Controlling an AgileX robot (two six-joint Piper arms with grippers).
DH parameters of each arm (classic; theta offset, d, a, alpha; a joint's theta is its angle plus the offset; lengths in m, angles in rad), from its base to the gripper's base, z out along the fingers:
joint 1: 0 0.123 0 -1.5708
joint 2: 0.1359 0 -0.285 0
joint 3: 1.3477 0 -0.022 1.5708
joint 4: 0 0.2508 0 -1.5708
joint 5: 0 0 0.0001 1.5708
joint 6: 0 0.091 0 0
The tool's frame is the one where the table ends.
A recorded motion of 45 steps. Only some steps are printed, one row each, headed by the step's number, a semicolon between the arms.
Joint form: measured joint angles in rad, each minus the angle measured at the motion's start. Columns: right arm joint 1, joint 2, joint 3, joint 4, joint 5, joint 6; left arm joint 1, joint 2, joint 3, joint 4, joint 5, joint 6.
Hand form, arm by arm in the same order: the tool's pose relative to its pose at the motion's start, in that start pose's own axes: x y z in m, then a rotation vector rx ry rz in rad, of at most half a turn. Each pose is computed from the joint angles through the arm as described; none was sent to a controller.
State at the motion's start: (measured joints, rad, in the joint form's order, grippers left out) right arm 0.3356 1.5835 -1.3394 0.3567 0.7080 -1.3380; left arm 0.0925 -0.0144 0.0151 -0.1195 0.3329 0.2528
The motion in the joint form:
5: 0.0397 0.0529 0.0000 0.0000 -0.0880 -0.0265; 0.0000 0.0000 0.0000 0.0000 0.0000 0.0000
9: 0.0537 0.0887 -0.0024 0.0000 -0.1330 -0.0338; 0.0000 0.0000 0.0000 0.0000 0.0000 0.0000
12: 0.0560 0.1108 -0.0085 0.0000 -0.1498 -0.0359; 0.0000 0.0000 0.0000 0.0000 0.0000 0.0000
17: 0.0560 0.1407 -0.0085 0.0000 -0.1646 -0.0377; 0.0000 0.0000 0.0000 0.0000 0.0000 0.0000
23: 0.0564 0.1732 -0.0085 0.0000 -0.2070 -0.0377; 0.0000 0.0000 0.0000 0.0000 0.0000 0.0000
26: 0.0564 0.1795 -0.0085 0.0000 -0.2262 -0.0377; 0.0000 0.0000 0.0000 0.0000 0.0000 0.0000
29: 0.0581 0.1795 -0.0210 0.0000 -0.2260 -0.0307; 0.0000 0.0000 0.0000 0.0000 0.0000 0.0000
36: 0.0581 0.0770 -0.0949 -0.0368 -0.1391 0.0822; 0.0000 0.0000 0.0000 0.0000 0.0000 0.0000
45: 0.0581 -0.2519 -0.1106 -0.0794 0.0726 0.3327; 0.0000 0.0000 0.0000 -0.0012 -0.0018 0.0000
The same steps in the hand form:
5: -0.0073 0.0022 0.0229 0.0221 -0.0150 -0.0434; 0.0000 0.0000 0.0000 0.0000 0.0000 0.0000
9: -0.0084 0.0028 0.0372 0.0311 -0.0160 -0.0538; 0.0000 0.0000 0.0000 0.0000 0.0000 0.0000
12: -0.0076 0.0021 0.0449 0.0328 -0.0131 -0.0545; 0.0000 0.0000 0.0000 0.0000 0.0000 0.0000
17: -0.0038 0.0032 0.0565 0.0218 -0.0015 -0.0507; 0.0000 0.0000 0.0000 0.0000 0.0000 0.0000
23: -0.0001 0.0026 0.0690 0.0355 0.0052 -0.0452; 0.0000 0.0000 0.0000 0.0000 0.0000 0.0000
26: 0.0004 0.0015 0.0713 0.0489 0.0042 -0.0442; 0.0000 0.0000 0.0000 0.0000 0.0000 0.0000
29: -0.0024 -0.0011 0.0697 0.0585 -0.0031 -0.0406; 0.0000 0.0000 0.0000 0.0000 0.0000 0.0000
36: -0.0258 -0.0183 0.0170 0.1260 -0.0575 0.0097; 0.0000 0.0000 0.0000 0.0000 0.0000 0.0000
45: -0.0486 -0.0011 -0.1203 0.2060 -0.1646 0.1602; -0.0002 0.0000 0.0000 -0.0001 -0.0018 -0.0011

